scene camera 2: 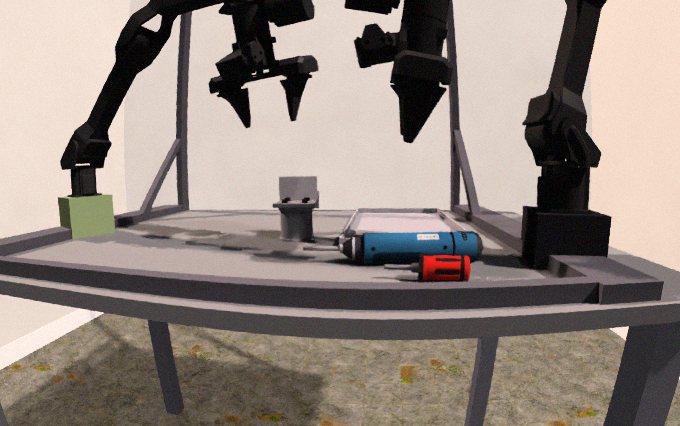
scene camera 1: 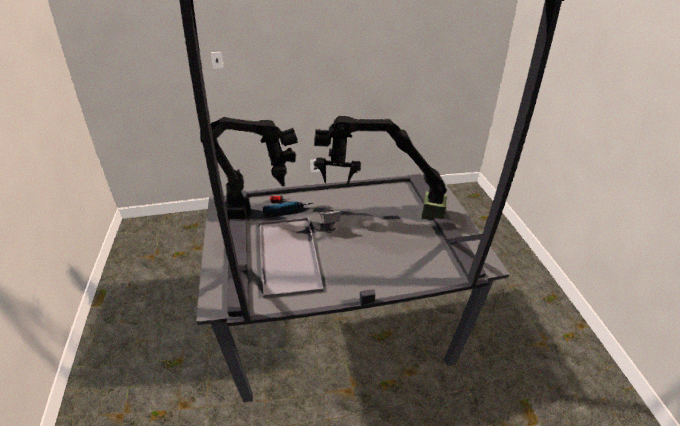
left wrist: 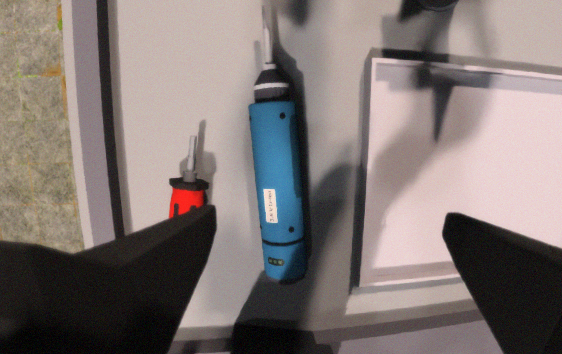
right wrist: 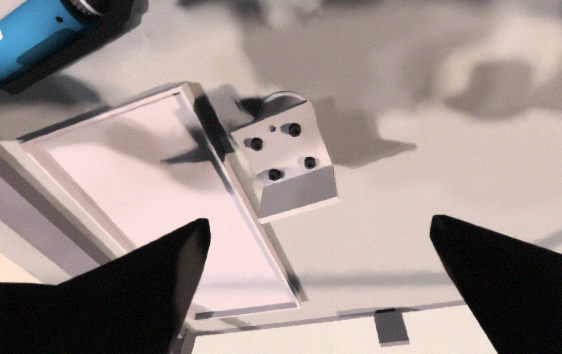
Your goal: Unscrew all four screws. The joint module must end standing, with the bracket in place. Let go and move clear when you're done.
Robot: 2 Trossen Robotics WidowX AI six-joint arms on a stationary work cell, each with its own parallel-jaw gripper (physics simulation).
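Places are measured from the left arm's base along level axes (x ahead, y left, z up), in centimetres.
Pixels of known places: left gripper, fingertip midpoint: (scene camera 2: 405, 138) (scene camera 1: 283, 182) (left wrist: 330, 220); right gripper, fingertip midpoint: (scene camera 2: 270, 124) (scene camera 1: 336, 184) (right wrist: 319, 227); left arm's base, link origin: (scene camera 2: 563, 210) (scene camera 1: 235, 203); right arm's base, link origin: (scene camera 2: 84, 195) (scene camera 1: 435, 199).
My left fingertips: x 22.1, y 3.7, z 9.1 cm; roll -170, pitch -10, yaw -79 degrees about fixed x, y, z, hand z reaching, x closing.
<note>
Ahead of a thing's pixels: the offset from my left fingertips to its middle. "*": to the spot under its first point.
The grey joint module @(dx +20.8, dy -11.1, dz -13.0 cm) (scene camera 2: 296, 223) stands upright on the table, with the L-shaped bracket @(dx +20.8, dy -11.1, dz -7.9 cm) (scene camera 1: 329, 216) (scene camera 2: 298, 188) (right wrist: 298, 192) on its top. Four dark screws sit in the bracket's flat plate in the right wrist view, among them one screw @(dx +21.9, dy -8.9, dz -9.9 cm) (right wrist: 294, 129) near the top and another screw @(dx +19.6, dy -13.3, dz -9.9 cm) (right wrist: 274, 174) near the upright flange. A blue electric screwdriver @(dx +1.3, dy +0.7, dz -14.2 cm) (scene camera 1: 283, 208) (scene camera 2: 411, 246) (left wrist: 277, 170) lies on the table. My left gripper (scene camera 1: 281, 183) (scene camera 2: 409, 140) (left wrist: 330, 220) is open and empty, above the blue screwdriver. My right gripper (scene camera 1: 337, 181) (scene camera 2: 271, 123) (right wrist: 319, 227) is open and empty, high above the module.
A red screwdriver @(dx -3.5, dy +7.6, dz -14.8 cm) (scene camera 1: 276, 199) (scene camera 2: 444, 268) (left wrist: 187, 200) lies beside the blue one, near the table edge. A shallow pale tray @(dx +4.5, dy -28.6, dz -15.4 cm) (scene camera 1: 291, 292) (left wrist: 364, 175) (right wrist: 250, 200) lies next to the module. A raised rim @(* dx +6.7, dy +18.5, dz -15.0 cm) (scene camera 2: 301, 295) runs along the table's edge. A small dark block @(dx +35.2, dy -51.9, dz -13.1 cm) (scene camera 1: 367, 297) (right wrist: 391, 327) sits at the opposite edge.
</note>
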